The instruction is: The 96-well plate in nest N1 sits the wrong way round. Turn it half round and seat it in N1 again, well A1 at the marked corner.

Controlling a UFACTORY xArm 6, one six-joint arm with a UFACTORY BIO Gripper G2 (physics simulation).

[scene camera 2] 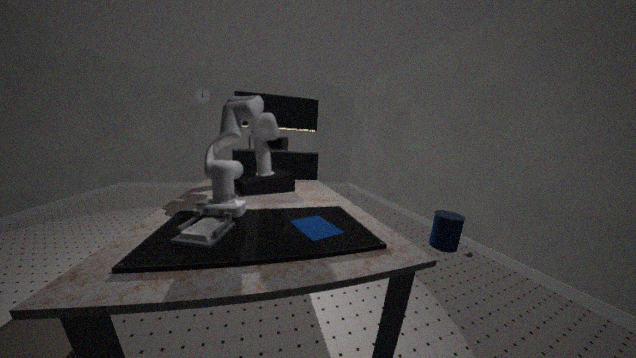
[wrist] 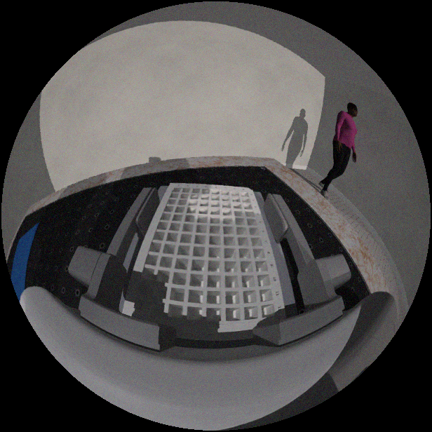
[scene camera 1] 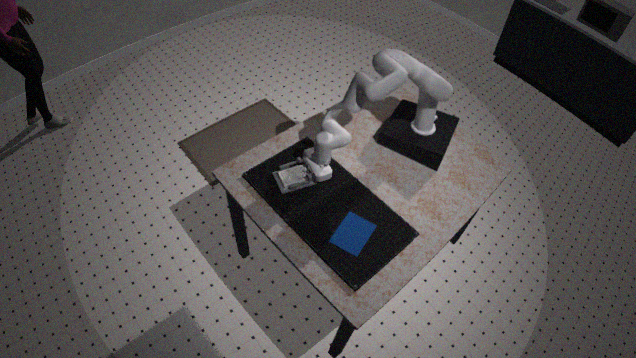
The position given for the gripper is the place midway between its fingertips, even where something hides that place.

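Gripper [scene camera 1: 284, 177] [wrist: 212, 196], visible in both. 96-well plate [wrist: 206, 267], visible.
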